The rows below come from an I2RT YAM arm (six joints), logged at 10 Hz.
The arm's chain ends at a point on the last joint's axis. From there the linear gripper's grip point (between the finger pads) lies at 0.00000 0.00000 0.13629 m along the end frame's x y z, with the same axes.
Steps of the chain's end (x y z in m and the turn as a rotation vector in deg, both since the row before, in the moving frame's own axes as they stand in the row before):
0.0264, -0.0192, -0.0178, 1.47, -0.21, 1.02
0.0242, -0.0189, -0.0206, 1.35, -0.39, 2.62
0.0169, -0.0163, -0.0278, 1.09, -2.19, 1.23
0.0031, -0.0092, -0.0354, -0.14, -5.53, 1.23
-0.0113, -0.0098, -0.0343, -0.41, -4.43, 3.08
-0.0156, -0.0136, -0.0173, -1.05, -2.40, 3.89
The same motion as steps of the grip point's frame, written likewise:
0.0259, -0.0227, -0.0178, 1.47, -0.21, 1.02
0.0233, -0.0221, -0.0206, 1.35, -0.39, 2.62
0.0117, -0.0189, -0.0279, 1.09, -2.19, 1.23
-0.0100, -0.0090, -0.0360, -0.14, -5.53, 1.23
-0.0218, -0.0091, -0.0347, -0.41, -4.43, 3.08
-0.0214, -0.0113, -0.0174, -1.05, -2.40, 3.89

